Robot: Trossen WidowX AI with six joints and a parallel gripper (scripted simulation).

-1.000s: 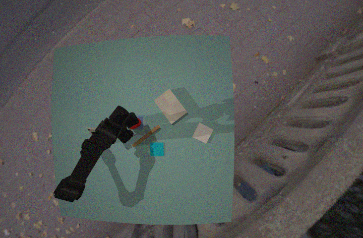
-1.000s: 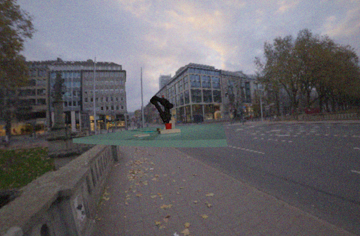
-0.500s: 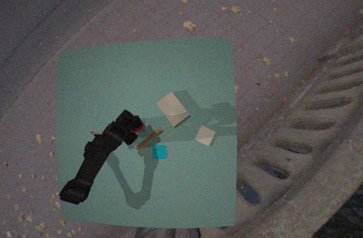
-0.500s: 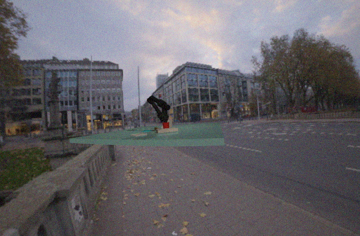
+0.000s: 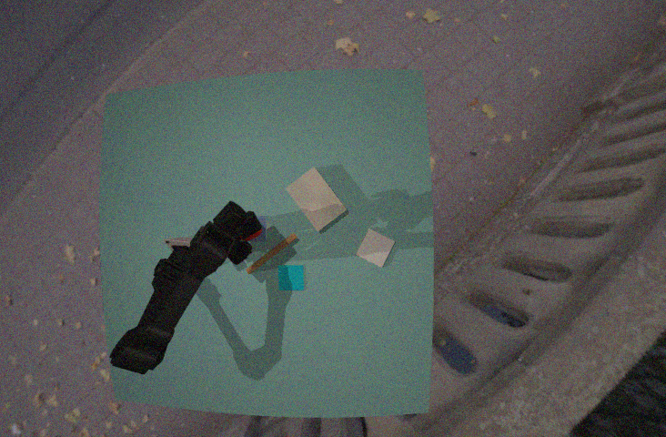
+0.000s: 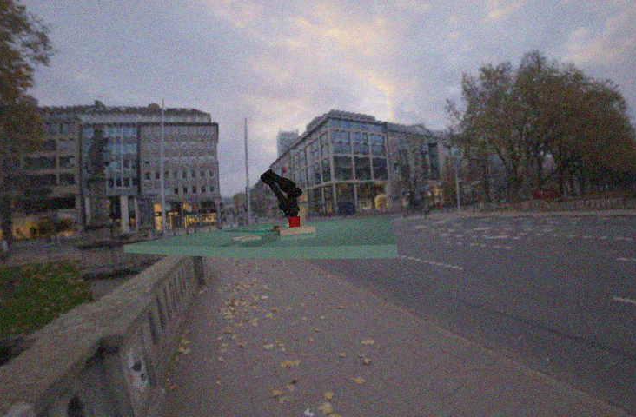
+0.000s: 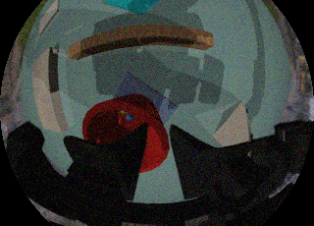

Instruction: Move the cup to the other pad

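My gripper tip is 4 cm above the blue-violet pad, 3 cm short of it and 2 cm to the right of it. Also, from my gripper tip: teal pad 16 cm ahead, 15 cm to the right, 4 cm below; then red cup 3 cm ahead, 1 cm to the left; then wooden stick 9 cm ahead, 7 cm to the right, 3 cm below.
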